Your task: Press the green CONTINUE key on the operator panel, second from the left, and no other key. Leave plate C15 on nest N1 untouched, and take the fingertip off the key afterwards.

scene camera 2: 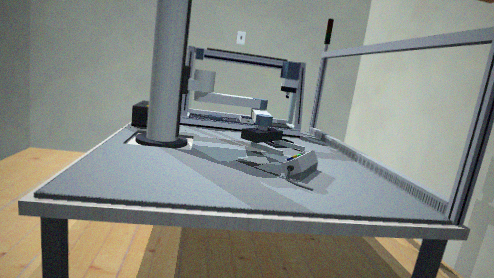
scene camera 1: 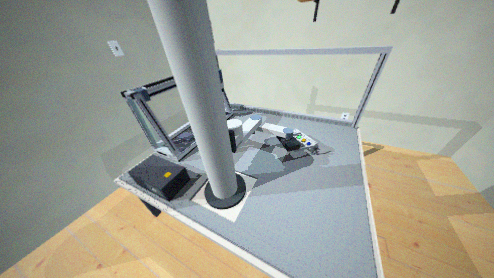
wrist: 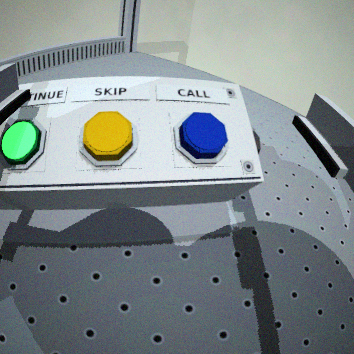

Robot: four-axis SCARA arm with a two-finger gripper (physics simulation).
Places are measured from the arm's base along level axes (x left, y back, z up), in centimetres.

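Pixels of known places: gripper, fingertip midpoint: (scene camera 2: 293, 151) (scene camera 1: 307, 138) (wrist: 162, 80); arm's base at its link origin: (scene camera 2: 161, 141) (scene camera 1: 225, 189).
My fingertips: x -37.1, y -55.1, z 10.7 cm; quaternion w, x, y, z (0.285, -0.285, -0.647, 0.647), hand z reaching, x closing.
Ahead of a thing's pixels: the offset from my fingertips to its top centre. "spot": to the spot under its first point.
The operator panel {dx +2.8, dy -4.7, dz -1.0 cm} (wrist: 155, 125) (scene camera 2: 306, 164) is a white sloped box. Its green CONTINUE key {dx +6.0, dy -4.5, dz -2.2 cm} (wrist: 21, 142) (scene camera 1: 298, 137) shows bright, lit green at the left edge of the wrist view. The yellow SKIP key {dx +2.1, dy -1.4, dz -1.9 cm} (wrist: 108, 134) (scene camera 1: 303, 140) and blue CALL key {dx -1.9, dy +1.6, dz -1.9 cm} (wrist: 203, 135) (scene camera 1: 309, 144) stand to its right. My gripper (wrist: 162, 80) (scene camera 2: 293, 149) is open and empty. Its left fingertip shows just above the green key, over part of the label; whether they touch cannot be told. The panel's leftmost key is out of the wrist view. Plate C15 and nest N1 cannot be made out.
The thick grey column (scene camera 1: 200, 95) (scene camera 2: 167, 75) stands on the table. A gantry frame (scene camera 2: 240, 56) is behind the arm. A black box {spot: dx +70.6, dy +70.0, dz +2.1 cm} (scene camera 1: 159, 176) sits at the table's corner. A framed clear guard {spot: dx +16.8, dy -45.3, dz +49.6 cm} (scene camera 1: 305, 51) (scene camera 2: 400, 48) runs along one edge. A cable {spot: dx -14.2, dy +0.0, dz -9.2 cm} (scene camera 2: 300, 186) leaves the panel.
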